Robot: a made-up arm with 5 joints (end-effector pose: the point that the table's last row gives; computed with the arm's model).
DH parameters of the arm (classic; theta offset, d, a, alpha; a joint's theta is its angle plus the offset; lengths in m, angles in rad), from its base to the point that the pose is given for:
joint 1: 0 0.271 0 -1.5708
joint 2: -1.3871 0 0.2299 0
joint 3: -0.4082 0 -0.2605 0
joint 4: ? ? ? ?
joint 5: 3.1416 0.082 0 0
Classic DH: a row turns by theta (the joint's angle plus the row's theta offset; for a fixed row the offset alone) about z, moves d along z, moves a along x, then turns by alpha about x.
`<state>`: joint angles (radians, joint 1 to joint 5).
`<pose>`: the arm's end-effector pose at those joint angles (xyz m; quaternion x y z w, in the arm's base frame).
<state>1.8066 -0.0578 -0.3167 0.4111 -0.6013</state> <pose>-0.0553 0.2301 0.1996 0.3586 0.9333 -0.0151 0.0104</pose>
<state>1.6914 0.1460 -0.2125 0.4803 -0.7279</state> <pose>-0.0210 0.1735 0.1382 0.3458 0.9155 -0.1820 0.0952</pose>
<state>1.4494 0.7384 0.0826 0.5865 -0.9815</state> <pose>-0.0041 -0.0334 0.1179 0.2653 0.7148 -0.6294 0.1500</pose>
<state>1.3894 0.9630 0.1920 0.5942 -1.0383</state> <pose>-0.0165 -0.0899 0.1615 0.2241 0.6009 -0.7555 0.1340</pose>
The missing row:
joint 4: -1.3463 0 -0.064 1.5708
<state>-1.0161 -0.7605 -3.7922 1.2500 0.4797</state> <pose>-0.2431 0.3924 0.5175 -0.0590 0.0547 0.9611 0.2641</pose>
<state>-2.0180 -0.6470 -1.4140 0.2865 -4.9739</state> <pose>-0.0698 -0.1455 0.7267 -0.0586 -0.6288 0.7272 0.2690</pose>
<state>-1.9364 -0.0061 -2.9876 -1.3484 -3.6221</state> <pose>0.0282 0.0737 0.7270 -0.3758 -0.4217 -0.7716 0.2925</pose>
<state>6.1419 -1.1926 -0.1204 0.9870 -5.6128</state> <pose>0.1512 -0.0215 0.3276 -0.9066 0.3896 -0.1566 0.0424</pose>
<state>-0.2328 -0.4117 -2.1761 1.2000 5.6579</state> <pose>0.1212 -0.0287 0.7895 0.7540 0.1499 0.5816 0.2661</pose>
